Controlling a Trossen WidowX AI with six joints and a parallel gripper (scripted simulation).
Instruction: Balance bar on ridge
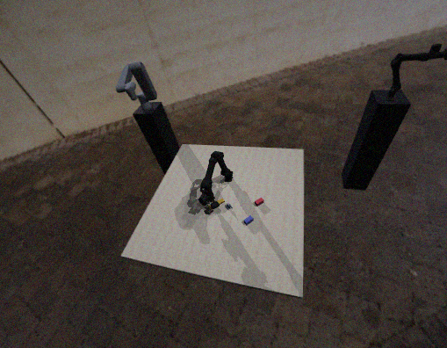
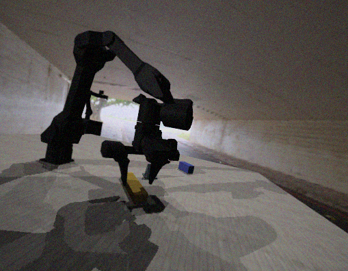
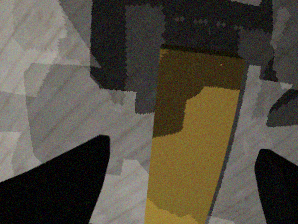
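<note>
Now: the yellow bar 2 cm to the left of my gripper tip, 2 cm behind it and 1 cm below it. Also, from my gripper tip: red block (37 cm to the left, 9 cm behind, 1 cm below); then blue block (31 cm to the left, 9 cm ahead, 1 cm below).
</note>
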